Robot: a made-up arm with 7 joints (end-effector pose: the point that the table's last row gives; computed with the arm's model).
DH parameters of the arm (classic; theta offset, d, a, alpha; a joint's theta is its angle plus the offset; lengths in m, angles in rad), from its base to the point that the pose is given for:
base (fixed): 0 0 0 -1.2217
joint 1: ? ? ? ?
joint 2: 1.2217 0 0 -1.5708
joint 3: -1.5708 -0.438 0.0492 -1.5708
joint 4: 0 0 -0.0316 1.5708
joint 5: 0 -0.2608 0 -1.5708
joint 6: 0 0 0 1.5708
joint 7: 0 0 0 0
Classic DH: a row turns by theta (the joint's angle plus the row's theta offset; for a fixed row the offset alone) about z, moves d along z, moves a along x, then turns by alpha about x.
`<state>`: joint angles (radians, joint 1 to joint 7).
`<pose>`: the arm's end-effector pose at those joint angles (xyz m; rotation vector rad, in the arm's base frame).
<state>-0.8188 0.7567 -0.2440 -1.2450 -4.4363 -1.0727 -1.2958</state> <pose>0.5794 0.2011 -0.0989 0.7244 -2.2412 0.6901</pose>
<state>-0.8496 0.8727 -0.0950 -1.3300 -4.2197 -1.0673 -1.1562</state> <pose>0.5497 0.2582 -0.0042 0.4007 -2.3549 1.0294</pose>
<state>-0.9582 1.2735 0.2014 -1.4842 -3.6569 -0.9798 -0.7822</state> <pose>0.3750 0.3684 0.2440 -0.7026 -2.6309 1.3844</pose>
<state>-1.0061 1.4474 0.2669 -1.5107 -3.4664 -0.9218 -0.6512</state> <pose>0.2843 0.3821 0.3212 1.0973 2.6239 -1.2621</pose>
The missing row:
joint 1: 1.5708 0 0 1.5708
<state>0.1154 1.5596 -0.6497 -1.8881 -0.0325 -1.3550 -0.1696</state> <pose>0.2070 0.3935 -0.2144 -0.6387 -1.9541 -1.8790</pose>
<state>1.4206 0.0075 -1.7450 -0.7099 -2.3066 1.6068 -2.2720</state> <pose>-0.5529 -0.3599 -0.1836 -0.9001 -0.3855 1.6603</pose>
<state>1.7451 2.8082 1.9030 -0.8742 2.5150 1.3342 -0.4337</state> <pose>0.6285 0.2272 0.0456 -0.8133 -0.3522 -0.4799</pose>
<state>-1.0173 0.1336 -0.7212 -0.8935 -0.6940 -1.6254 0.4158</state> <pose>0.5842 -0.2136 -0.2433 1.2249 1.7739 1.9092</pose>
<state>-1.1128 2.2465 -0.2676 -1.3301 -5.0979 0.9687 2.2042</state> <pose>0.0393 0.3941 0.4604 -1.0204 -1.8751 1.7027</pose>
